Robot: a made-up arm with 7 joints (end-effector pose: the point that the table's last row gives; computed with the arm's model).
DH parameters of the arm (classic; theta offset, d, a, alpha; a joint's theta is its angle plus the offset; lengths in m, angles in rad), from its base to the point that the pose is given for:
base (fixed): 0 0.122 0 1.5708
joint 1: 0 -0.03 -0.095 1.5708
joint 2: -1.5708 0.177 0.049 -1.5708
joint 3: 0 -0.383 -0.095 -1.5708
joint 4: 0 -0.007 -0.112 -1.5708
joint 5: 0 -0.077 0.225 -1.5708
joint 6: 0 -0.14 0.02 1.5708
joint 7: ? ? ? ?
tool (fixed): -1.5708 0.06 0 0
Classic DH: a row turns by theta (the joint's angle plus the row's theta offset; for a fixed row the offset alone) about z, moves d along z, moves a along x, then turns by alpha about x.
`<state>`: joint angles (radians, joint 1 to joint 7).
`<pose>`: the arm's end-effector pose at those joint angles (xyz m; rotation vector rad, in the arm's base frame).
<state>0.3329 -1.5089 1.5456 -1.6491 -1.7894 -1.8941 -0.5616</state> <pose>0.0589 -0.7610 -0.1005 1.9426 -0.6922 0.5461</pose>
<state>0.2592 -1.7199 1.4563 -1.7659 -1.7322 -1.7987 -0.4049</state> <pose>0.1964 -0.6953 0.0132 1.7260 -0.4203 0.5824</pose>
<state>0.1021 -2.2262 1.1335 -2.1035 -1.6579 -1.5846 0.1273</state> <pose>0.3815 -0.3982 0.1883 1.0034 -0.2640 0.8109</pose>
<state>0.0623 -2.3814 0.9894 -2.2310 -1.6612 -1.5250 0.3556</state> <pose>0.3816 -0.3081 0.2166 0.7632 -0.4043 0.8604</pose>
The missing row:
joint 7: 0 -0.041 0.102 1.5708
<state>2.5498 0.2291 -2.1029 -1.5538 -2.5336 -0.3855 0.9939</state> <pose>0.7616 0.4571 -0.2769 0.7051 1.8156 0.5913</pose>
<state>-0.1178 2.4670 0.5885 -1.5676 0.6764 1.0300 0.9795</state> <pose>-0.0498 0.2950 -0.3004 -1.2506 -1.3089 0.9584</pose>
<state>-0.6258 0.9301 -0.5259 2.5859 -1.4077 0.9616 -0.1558</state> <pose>-0.0421 0.5887 0.0799 0.4241 2.4883 0.0195</pose>
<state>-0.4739 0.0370 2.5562 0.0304 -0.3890 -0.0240 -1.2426</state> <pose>-0.5457 -0.0055 -0.1502 -2.0724 0.3616 0.4232</pose>
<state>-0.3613 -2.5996 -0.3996 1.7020 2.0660 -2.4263 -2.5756</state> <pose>-0.0371 -0.0505 -0.4237 -1.2494 -0.8683 1.4778</pose>
